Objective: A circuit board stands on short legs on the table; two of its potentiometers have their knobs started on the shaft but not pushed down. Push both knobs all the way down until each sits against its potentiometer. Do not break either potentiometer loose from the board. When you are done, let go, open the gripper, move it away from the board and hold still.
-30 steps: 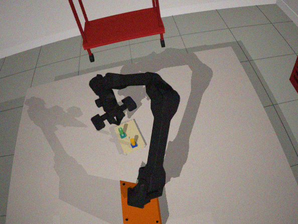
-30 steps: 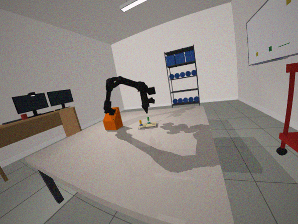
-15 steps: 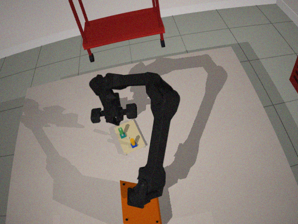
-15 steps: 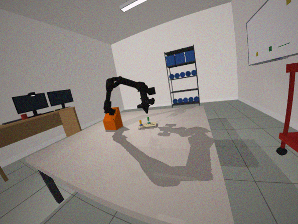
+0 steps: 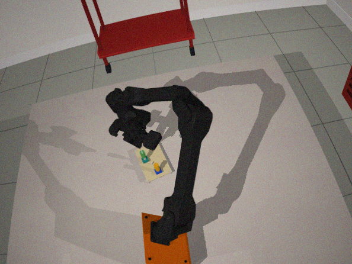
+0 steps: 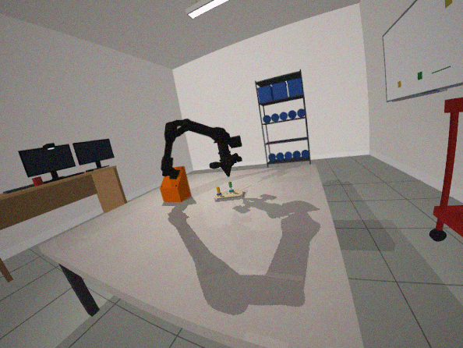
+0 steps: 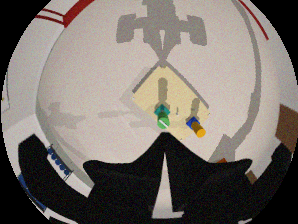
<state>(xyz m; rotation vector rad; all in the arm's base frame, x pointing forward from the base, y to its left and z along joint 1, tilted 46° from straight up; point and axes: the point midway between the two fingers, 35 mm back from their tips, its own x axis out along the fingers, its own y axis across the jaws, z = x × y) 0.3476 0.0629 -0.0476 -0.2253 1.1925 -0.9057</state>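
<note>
Now: gripper tip 4 cm above the green knob. Also, from my gripper tip: orange knob: 5 cm behind, 5 cm to the right, 6 cm below.
</note>
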